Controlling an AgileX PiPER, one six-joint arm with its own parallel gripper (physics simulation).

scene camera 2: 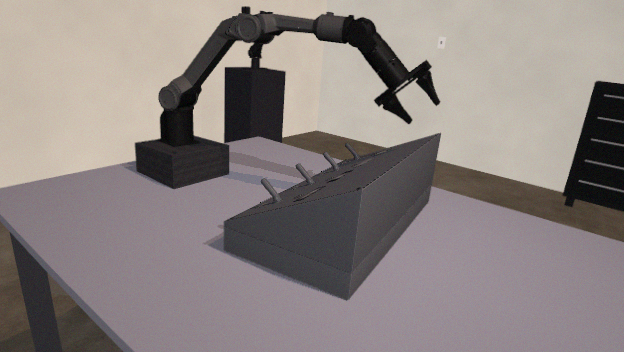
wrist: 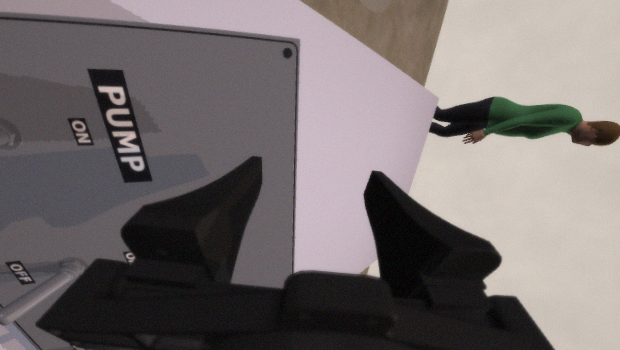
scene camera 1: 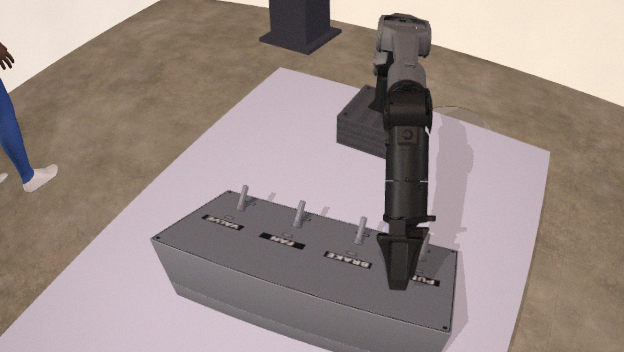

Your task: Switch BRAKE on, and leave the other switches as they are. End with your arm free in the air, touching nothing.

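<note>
The grey switch box (scene camera 1: 300,300) (scene camera 2: 390,215) has a sloped top with four levers. The BRAKE lever (scene camera 1: 360,230) (scene camera 2: 330,161) (wrist: 45,290) leans to its OFF side, away from the BRAKE label (scene camera 1: 347,260). The VALVE lever (scene camera 1: 243,198) (scene camera 2: 271,190) and FAN lever (scene camera 1: 299,214) (scene camera 2: 304,173) lean the same way. The PUMP lever (scene camera 1: 425,247) (scene camera 2: 352,151) is partly hidden behind my gripper in scene camera 1; its base shows at the wrist view's left edge. My gripper (scene camera 1: 400,272) (scene camera 2: 424,112) (wrist: 315,176) is open and empty, in the air above the box's PUMP end, touching nothing.
The box stands on a pale table (scene camera 1: 280,125) (scene camera 2: 150,250). My arm's dark base block (scene camera 1: 357,122) (scene camera 2: 182,162) is on the levers' side. A dark pedestal (scene camera 1: 300,25) (scene camera 2: 255,105) stands behind it. A black drawer cabinet (scene camera 2: 600,145) and a person in green (wrist: 530,117) are beyond the table.
</note>
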